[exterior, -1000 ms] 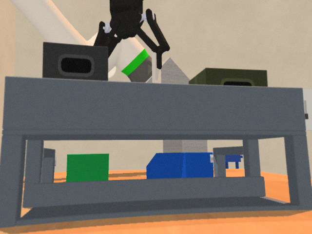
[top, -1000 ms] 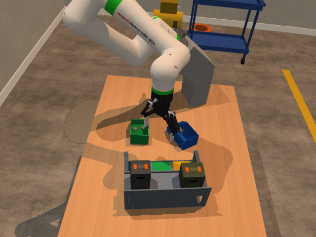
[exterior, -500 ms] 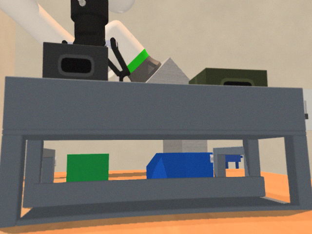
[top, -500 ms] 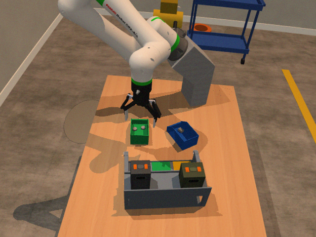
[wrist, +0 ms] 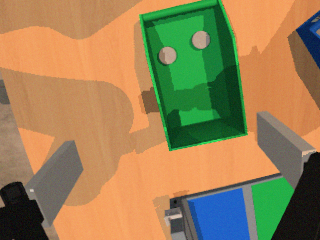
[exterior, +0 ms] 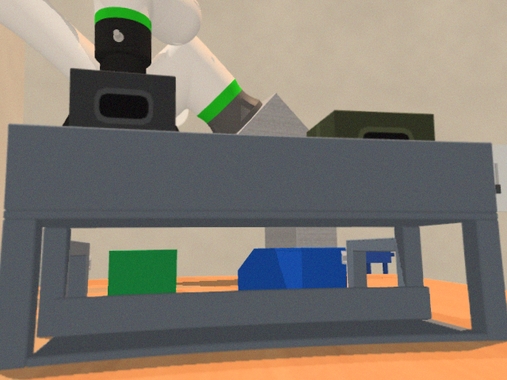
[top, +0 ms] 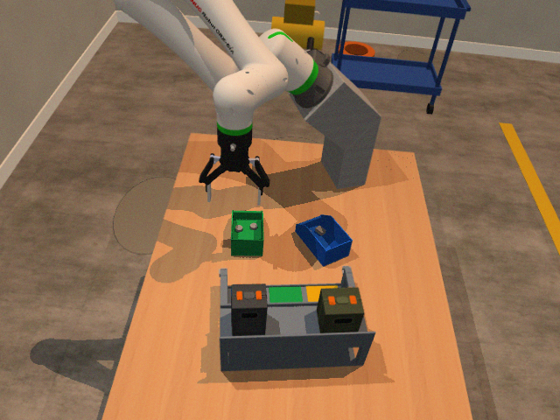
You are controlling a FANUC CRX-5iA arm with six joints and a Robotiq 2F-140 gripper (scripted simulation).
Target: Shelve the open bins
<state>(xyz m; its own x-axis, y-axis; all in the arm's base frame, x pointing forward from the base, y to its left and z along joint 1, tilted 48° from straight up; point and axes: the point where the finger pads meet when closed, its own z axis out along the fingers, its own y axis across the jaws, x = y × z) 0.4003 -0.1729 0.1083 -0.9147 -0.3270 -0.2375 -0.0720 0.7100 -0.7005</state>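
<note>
The green bin is 30 mm behind my hand, 40 mm to the left of it and 150 mm below it. From my hand the other things lie so: black box 360 mm ahead, 100 mm to the left, 30 mm below; olive box 330 mm ahead, 320 mm to the left, 40 mm below; blue bin 40 mm behind, 280 mm to the left, 150 mm below.
</note>
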